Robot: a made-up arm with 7 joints. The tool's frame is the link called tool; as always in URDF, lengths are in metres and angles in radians.
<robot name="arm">
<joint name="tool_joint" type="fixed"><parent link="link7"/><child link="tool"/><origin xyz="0 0 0"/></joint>
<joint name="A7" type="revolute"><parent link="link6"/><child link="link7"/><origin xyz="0.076 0.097 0" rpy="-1.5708 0 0"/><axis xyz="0 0 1"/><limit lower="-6.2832" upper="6.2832" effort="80" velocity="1.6"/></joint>
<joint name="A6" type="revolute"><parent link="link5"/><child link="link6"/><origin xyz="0 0 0" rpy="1.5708 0 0"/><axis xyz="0 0 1"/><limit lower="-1.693" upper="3.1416" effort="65" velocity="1.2"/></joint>
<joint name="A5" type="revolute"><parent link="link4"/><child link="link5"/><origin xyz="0.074 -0.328 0" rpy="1.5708 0 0"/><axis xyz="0 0 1"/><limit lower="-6.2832" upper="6.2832" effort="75" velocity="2.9"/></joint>
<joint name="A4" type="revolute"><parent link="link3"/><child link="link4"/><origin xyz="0.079 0 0" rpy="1.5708 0 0"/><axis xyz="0 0 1"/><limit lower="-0.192" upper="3.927" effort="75" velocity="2"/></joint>
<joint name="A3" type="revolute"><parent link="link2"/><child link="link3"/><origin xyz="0 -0.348 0" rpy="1.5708 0 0"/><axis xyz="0 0 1"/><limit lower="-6.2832" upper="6.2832" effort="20" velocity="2.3"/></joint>
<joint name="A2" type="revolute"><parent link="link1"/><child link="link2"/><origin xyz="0 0 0" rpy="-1.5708 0 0"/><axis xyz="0 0 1"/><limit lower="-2.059" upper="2.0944" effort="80" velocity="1.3"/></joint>
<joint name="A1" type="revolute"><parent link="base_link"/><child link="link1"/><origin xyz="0 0 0.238"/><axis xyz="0 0 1"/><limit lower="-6.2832" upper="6.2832" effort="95" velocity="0.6"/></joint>
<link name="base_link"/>
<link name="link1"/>
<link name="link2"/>
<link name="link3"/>
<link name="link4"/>
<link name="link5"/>
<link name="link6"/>
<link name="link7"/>
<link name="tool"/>
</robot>
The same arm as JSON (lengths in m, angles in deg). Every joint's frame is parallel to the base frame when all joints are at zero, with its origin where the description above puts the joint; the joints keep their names.
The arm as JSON. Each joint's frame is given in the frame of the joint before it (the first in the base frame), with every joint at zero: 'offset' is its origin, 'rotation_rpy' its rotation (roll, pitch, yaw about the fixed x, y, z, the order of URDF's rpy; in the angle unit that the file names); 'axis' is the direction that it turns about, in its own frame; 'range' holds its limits. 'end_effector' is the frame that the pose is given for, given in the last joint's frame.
{
  "length_unit": "m",
  "angle_unit": "deg",
  "chain": [
    {
      "id": "A1",
      "offset": [
        0.0,
        0.0,
        0.238
      ],
      "rotation_rpy": [
        0.0,
        0.0,
        0.0
      ],
      "axis": "+z",
      "range": [
        -360.0,
        360.0
      ]
    },
    {
      "id": "A2",
      "offset": [
        0.0,
        0.0,
        0.0
      ],
      "rotation_rpy": [
        0.0,
        0.0,
        0.0
      ],
      "axis": "+y",
      "range": [
        -117.97,
        120.0
      ]
    },
    {
      "id": "A3",
      "offset": [
        0.0,
        0.0,
        0.348
      ],
      "rotation_rpy": [
        0.0,
        0.0,
        0.0
      ],
      "axis": "+z",
      "range": [
        -360.0,
        360.0
      ]
    },
    {
      "id": "A4",
      "offset": [
        0.079,
        0.0,
        0.0
      ],
      "rotation_rpy": [
        0.0,
        0.0,
        0.0
      ],
      "axis": "-y",
      "range": [
        -11.0,
        225.0
      ]
    },
    {
      "id": "A5",
      "offset": [
        0.074,
        0.0,
        -0.328
      ],
      "rotation_rpy": [
        0.0,
        0.0,
        0.0
      ],
      "axis": "-z",
      "range": [
        -360.0,
        360.0
      ]
    },
    {
      "id": "A6",
      "offset": [
        0.0,
        0.0,
        0.0
      ],
      "rotation_rpy": [
        0.0,
        0.0,
        0.0
      ],
      "axis": "+y",
      "range": [
        -97.0,
        180.0
      ]
    },
    {
      "id": "A7",
      "offset": [
        0.076,
        0.0,
        -0.097
      ],
      "rotation_rpy": [
        0.0,
        0.0,
        0.0
      ],
      "axis": "-z",
      "range": [
        -360.0,
        360.0
      ]
    }
  ],
  "end_effector": {
    "offset": [
      0.0,
      0.0,
      0.0
    ],
    "rotation_rpy": [
      -180.0,
      0.0,
      0.0
    ]
  }
}

